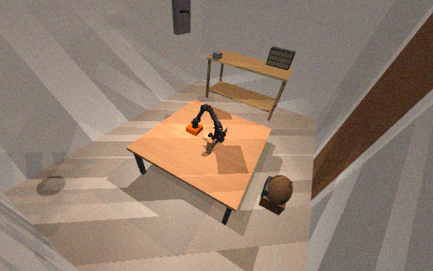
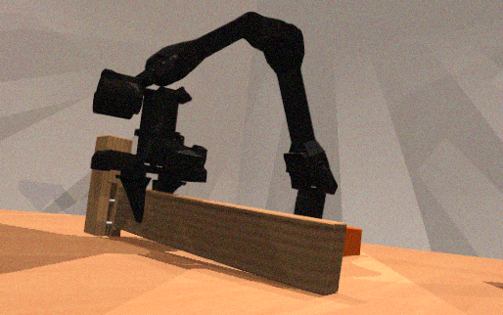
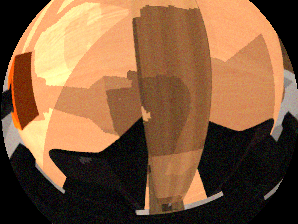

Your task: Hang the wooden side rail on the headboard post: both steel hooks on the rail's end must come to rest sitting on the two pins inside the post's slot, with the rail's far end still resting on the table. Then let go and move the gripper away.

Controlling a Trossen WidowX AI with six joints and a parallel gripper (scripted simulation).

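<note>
Now: the headboard post 140 mm to the right of my gripper tip and 40 mm above it.
</note>
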